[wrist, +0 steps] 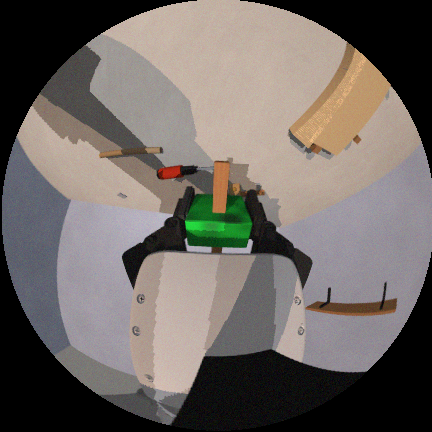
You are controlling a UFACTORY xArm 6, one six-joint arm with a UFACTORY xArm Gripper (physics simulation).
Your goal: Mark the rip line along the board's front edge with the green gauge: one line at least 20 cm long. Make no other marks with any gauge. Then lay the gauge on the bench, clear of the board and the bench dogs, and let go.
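Places are measured from the arm's base along level axes (x left, y ahead, z down), in metres.
Pixels of known places: gripper, fingertip midpoint: [219, 197].
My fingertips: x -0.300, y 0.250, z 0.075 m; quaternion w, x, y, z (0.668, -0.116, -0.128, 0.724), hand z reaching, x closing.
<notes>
For each thing: its top centre in the pictures, then the offset to it from my fingertips. "spot": a spot on its surface instead. Level surfaces: height alone.
- bench, its level: dz +0.134 m
- pale wooden board, surface spot: [350, 110] spot: dx +0.098, dy +0.197, dz +0.114 m
- red-handled tool, middle of its top: [186, 174] dx -0.088, dy -0.076, dz +0.107 m
- wooden stick, middle of its top: [124, 153] dx -0.016, dy -0.202, dz +0.121 m
- small wooden tool, middle of its top: [238, 205] dx -0.180, dy +0.043, dz +0.077 m
My gripper [219, 197] is shut on the green gauge [218, 227], gripping the sides of its block. The gauge's wooden stem points away from the wrist, above the bench [240, 65]. The pale wooden board [350, 110] lies at the upper right, well apart from the gauge in the wrist view. Small brown blocks, which look like bench dogs [315, 148] [357, 139], show at its near end. No line can be made out on the board at this distance. The tip of the stem hides part of the bench behind it.
A red-handled tool [170, 172] with a thin metal shaft lies left of the stem. A wooden stick [131, 151] lies farther left. A small wooden tool [236, 189] is partly hidden behind the stem. A brown strip [355, 309] with two black pegs is at the lower right.
</notes>
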